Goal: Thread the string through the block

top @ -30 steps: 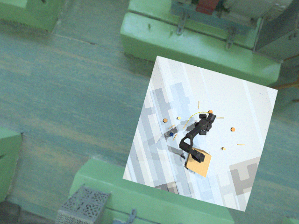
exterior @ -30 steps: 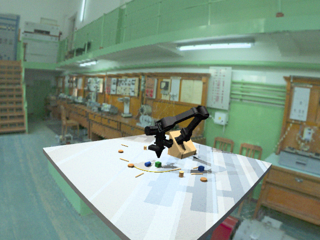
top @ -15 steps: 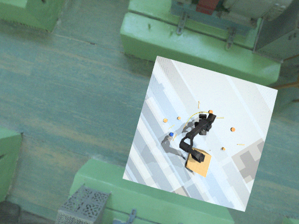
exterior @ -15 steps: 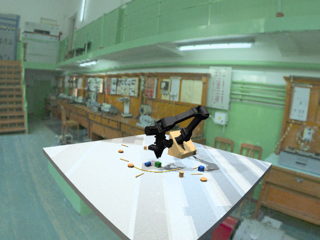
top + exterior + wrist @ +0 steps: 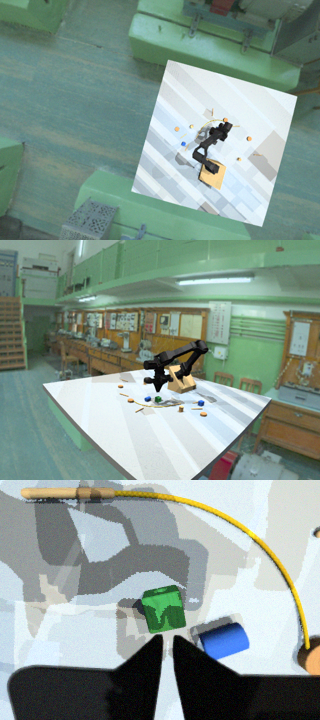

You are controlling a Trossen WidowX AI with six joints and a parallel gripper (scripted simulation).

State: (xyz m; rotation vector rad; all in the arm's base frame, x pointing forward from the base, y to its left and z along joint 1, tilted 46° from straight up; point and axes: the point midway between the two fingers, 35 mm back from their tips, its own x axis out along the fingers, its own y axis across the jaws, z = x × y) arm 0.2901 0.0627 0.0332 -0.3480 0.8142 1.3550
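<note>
My gripper tip is 1 cm to the right of the green cube and 5 cm above it. Also, from my gripper tip: round wooden button 15 cm ahead, 9 cm to the right, 5 cm below; then blue cylinder 5 cm ahead, 4 cm to the right, 5 cm below; then thin wooden stick 4 cm behind, 11 cm to the left, 6 cm below.
</note>
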